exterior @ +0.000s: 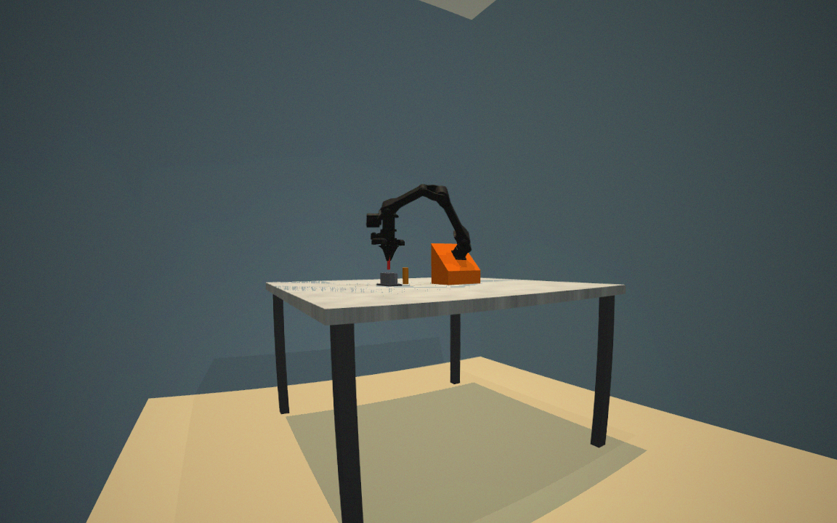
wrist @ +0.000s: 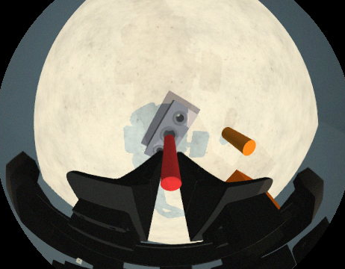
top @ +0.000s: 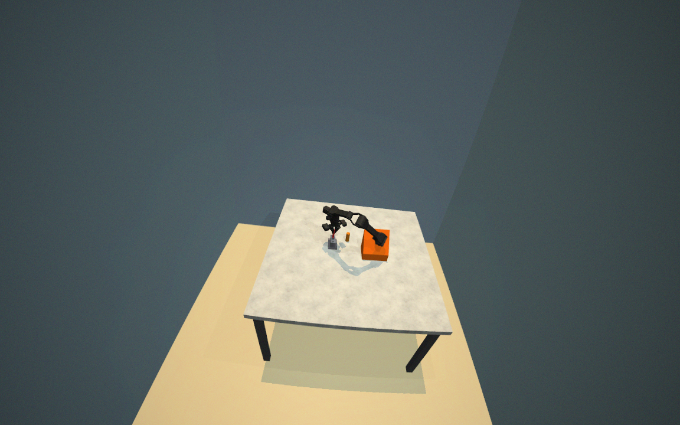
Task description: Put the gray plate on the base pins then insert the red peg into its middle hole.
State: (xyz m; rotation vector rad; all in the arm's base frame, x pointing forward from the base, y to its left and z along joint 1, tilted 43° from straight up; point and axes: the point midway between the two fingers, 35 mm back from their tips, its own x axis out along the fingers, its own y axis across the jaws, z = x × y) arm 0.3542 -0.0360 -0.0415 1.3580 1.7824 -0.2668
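Right now the gray plate is 70 mm below my gripper tip. Round my gripper tip: red peg (right at my gripper tip); orange peg (120 mm behind, 60 mm to the right, 70 mm below).
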